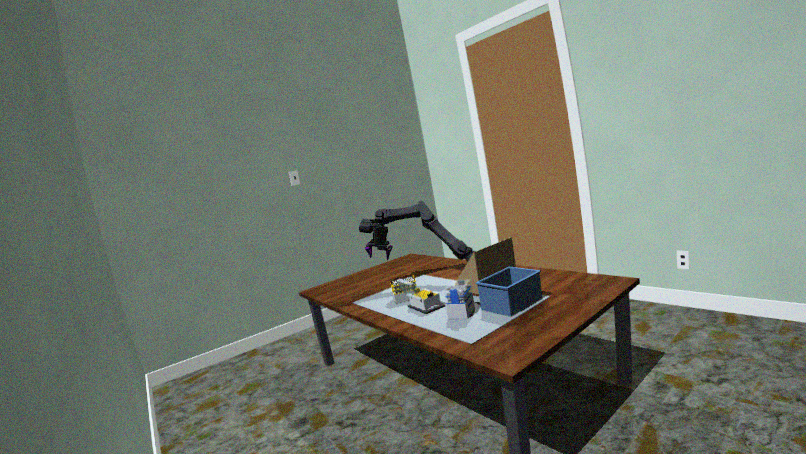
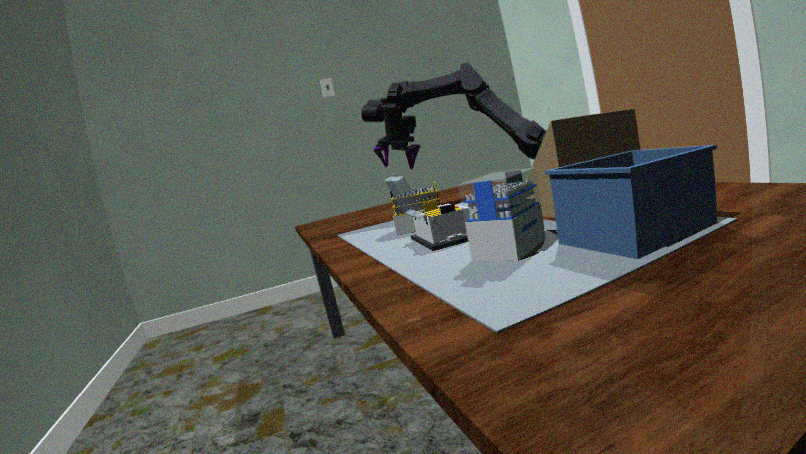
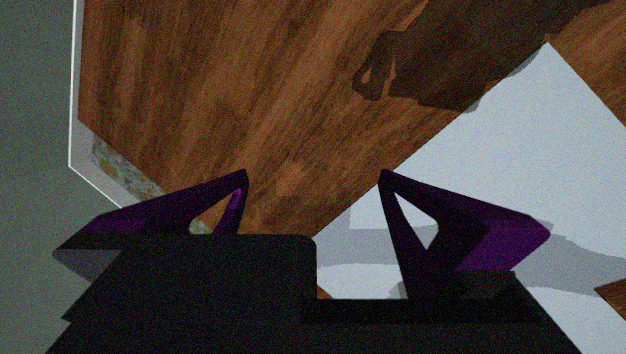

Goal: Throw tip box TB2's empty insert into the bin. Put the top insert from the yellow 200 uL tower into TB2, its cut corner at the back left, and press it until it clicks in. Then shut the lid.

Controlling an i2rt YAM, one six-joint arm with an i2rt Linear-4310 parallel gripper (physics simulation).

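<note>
My gripper (image 1: 379, 257) (image 2: 399, 166) (image 3: 313, 176) is open and empty, high above the table's far left part. Below it stands the yellow tower (image 1: 403, 288) (image 2: 415, 201), stacked yellow inserts with tips on a pale base. A white tip box with a yellow insert (image 1: 426, 300) (image 2: 439, 225) sits on a dark base beside it; its label cannot be read, so I cannot tell if it is TB2. The open blue bin (image 1: 496, 296) (image 2: 595, 213) stands on the right part of the mat. The cut corners are too small to make out.
A blue tower on a white base (image 1: 459, 307) (image 2: 492, 239) stands between the white tip box and the bin. A brown upright panel (image 1: 496, 260) (image 2: 595, 138) stands behind the bin. The pale mat (image 1: 470, 332) (image 2: 496, 310) (image 3: 540, 130) lies on the wooden table (image 1: 564, 327) (image 2: 648, 349) (image 3: 240, 100).
</note>
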